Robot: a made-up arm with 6 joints. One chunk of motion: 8 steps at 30 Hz.
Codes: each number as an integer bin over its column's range. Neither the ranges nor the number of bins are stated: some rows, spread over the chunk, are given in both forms.
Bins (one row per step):
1: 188 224 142 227 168 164
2: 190 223 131 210 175 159
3: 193 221 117 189 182 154
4: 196 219 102 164 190 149
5: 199 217 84 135 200 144
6: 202 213 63 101 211 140
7: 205 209 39 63 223 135
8: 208 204 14 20 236 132
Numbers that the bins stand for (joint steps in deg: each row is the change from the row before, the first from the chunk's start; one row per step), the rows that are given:
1: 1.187 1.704 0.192 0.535 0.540 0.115
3: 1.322 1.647 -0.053 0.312 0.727 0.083
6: 1.566 1.493 -0.582 -0.206 1.113 0.039
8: 1.728 1.320 -1.063 -0.682 1.447 0.014
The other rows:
2: 1.241 1.685 0.084 0.435 0.633 0.099
4: 1.404 1.608 -0.200 0.165 0.833 0.067
5: 1.485 1.570 -0.376 -0.006 0.967 0.052
7: 1.647 1.416 -0.818 -0.429 1.273 0.024

